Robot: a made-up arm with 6 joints. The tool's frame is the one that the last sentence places. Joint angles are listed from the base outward.
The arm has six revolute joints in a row. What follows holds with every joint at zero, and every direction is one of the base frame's. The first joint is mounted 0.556 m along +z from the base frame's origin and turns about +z. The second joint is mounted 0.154 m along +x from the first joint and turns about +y. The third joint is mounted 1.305 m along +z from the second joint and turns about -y. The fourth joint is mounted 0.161 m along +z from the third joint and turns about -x. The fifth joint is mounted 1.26 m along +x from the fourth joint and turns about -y. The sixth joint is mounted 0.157 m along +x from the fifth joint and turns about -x. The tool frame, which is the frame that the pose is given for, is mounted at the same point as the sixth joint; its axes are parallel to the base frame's.
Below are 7 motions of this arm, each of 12 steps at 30 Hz.
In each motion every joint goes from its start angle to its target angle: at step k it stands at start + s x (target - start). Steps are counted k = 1, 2, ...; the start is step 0. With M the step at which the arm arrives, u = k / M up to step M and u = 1 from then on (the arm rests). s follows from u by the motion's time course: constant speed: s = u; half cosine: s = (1 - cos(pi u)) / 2; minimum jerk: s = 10 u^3 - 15 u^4 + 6 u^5.
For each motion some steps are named. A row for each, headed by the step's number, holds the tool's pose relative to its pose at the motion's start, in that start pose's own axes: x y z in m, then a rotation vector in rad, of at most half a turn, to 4 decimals.
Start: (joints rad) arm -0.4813 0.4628 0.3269 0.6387 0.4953 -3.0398
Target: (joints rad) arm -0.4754 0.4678 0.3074 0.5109 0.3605 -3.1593
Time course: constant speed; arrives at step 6
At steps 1, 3, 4, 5, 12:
1: -0.0001 -0.0046 0.0072 0.0401 -0.0257 0.0047
3: -0.0007 -0.0141 0.0216 0.1208 -0.0770 0.0144
4: -0.0012 -0.0191 0.0287 0.1612 -0.1026 0.0194
5: -0.0019 -0.0243 0.0359 0.2018 -0.1282 0.0245
12: -0.0026 -0.0296 0.0430 0.2424 -0.1537 0.0297

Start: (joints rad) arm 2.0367 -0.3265 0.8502 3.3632 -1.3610 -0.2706
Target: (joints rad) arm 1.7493 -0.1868 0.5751 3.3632 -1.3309 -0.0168
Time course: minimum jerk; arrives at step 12
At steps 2, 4, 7, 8, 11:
2: -0.0212 -0.0018 0.0147 -0.0116 -0.0181 -0.0044
4: -0.1292 -0.0045 0.0814 -0.0704 -0.1066 -0.0273
7: -0.4233 0.0312 0.2046 -0.2323 -0.3277 -0.0922
8: -0.5172 0.0540 0.2280 -0.2853 -0.3948 -0.1140
11: -0.6585 0.0973 0.2496 -0.3669 -0.4942 -0.1481

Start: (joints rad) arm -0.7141 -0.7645 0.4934 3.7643 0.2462 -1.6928
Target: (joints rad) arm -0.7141 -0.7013 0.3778 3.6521 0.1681 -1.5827
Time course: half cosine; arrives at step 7
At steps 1, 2, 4, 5, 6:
1: 0.0074 0.0106 0.0074 -0.0013 -0.0059 0.0041
2: 0.0276 0.0406 0.0281 -0.0048 -0.0222 0.0154
4: 0.0841 0.1339 0.0913 -0.0138 -0.0702 0.0496
5: 0.1081 0.1791 0.1212 -0.0173 -0.0919 0.0656
6: 0.1237 0.2107 0.1418 -0.0195 -0.1066 0.0767

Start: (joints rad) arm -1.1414 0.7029 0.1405 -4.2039 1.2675 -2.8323
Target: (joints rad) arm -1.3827 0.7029 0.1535 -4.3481 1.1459 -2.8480
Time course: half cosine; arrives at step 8
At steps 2, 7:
2: -0.0648 -0.0367 0.0154 0.0266 -0.0532 0.0189
7: -0.4324 -0.2530 0.0526 0.1756 -0.3519 0.1196

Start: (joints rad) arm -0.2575 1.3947 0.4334 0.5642 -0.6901 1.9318
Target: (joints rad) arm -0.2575 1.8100 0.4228 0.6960 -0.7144 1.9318
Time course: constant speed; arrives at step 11
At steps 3, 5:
3: 0.2240 0.0215 0.1357 -0.0684 -0.0611 0.0877
5: 0.3658 0.0478 0.2350 -0.1153 -0.1026 0.1445

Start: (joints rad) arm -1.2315 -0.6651 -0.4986 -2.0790 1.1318 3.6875
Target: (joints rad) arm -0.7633 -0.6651 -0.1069 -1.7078 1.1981 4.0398
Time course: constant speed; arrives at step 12
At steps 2, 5, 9, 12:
2: -0.0764 -0.0678 -0.0029 -0.0574 -0.0448 -0.0906
5: -0.1917 -0.1626 -0.0249 -0.1271 -0.1006 -0.2251
9: -0.3370 -0.2770 -0.0882 -0.1892 -0.1545 -0.3962
12: -0.4319 -0.3549 -0.1595 -0.2136 -0.1803 -0.5136

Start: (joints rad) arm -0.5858 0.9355 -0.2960 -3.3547 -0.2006 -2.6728
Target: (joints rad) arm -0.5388 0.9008 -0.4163 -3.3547 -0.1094 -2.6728
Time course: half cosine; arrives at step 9
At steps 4, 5, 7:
4: -0.0245 0.0489 -0.0473 -0.0184 0.0648 0.0349
5: -0.0355 0.0687 -0.0676 -0.0262 0.0921 0.0492
7: -0.0555 0.1016 -0.1026 -0.0398 0.1390 0.0731

